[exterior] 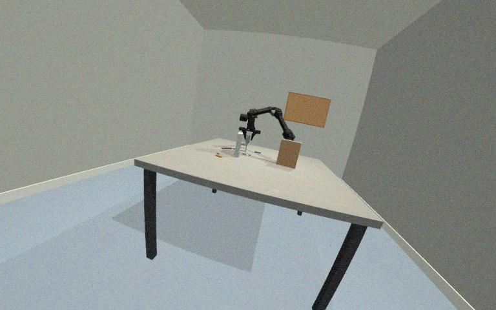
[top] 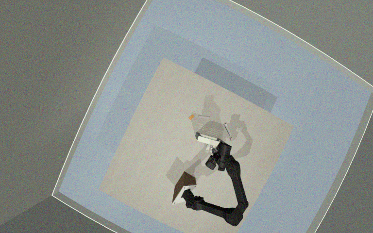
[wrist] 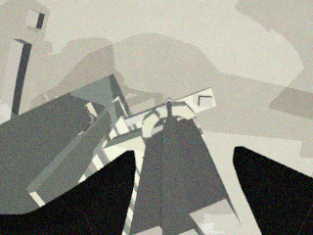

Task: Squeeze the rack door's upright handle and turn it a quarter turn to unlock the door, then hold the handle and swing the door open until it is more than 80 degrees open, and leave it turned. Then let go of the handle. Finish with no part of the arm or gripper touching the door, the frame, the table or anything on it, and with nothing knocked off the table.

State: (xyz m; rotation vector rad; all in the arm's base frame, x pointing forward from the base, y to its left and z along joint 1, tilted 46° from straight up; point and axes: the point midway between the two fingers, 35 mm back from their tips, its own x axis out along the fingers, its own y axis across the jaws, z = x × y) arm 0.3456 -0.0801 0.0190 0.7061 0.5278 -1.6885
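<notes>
Right now the grey handle is 10 mm to the left of my gripper tip and 20 mm below it. From my gripper tip the other things lie so: grey bar: 200 mm ahead, 70 mm to the right, 130 mm below; then orange block: 170 mm ahead, 250 mm to the left, 130 mm below.
</notes>
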